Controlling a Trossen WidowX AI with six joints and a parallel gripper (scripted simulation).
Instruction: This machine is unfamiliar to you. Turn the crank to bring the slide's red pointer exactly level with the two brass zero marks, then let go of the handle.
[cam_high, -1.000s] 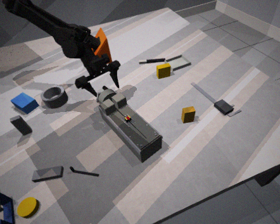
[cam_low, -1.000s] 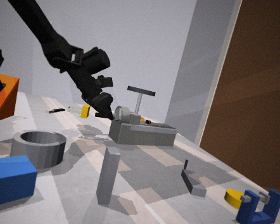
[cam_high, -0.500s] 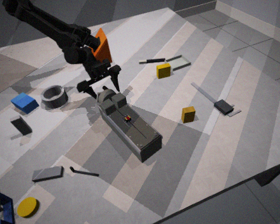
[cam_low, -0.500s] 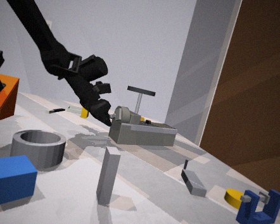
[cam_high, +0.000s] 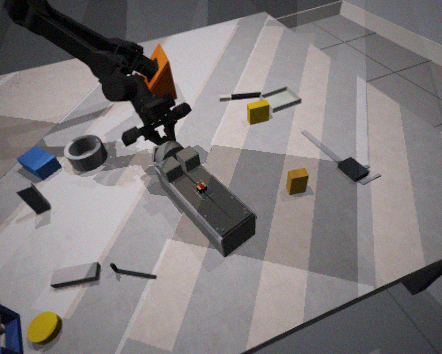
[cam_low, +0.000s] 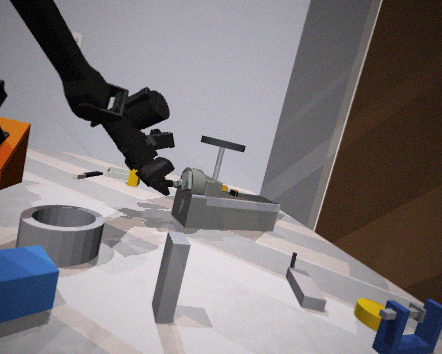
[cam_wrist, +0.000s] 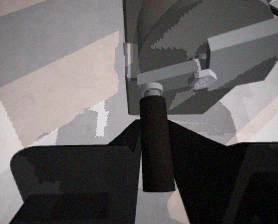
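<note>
Right now my gripper tip is 2 cm past the dark crank handle, 1 cm to the left of it and 2 cm below it. Round my gripper tip: black hex key 27 cm ahead, 15 cm to the right, 4 cm below; then blue block 12 cm behind, 37 cm to the right, 3 cm below; then red pointer 16 cm ahead, 5 cm to the left, 3 cm above.
</note>
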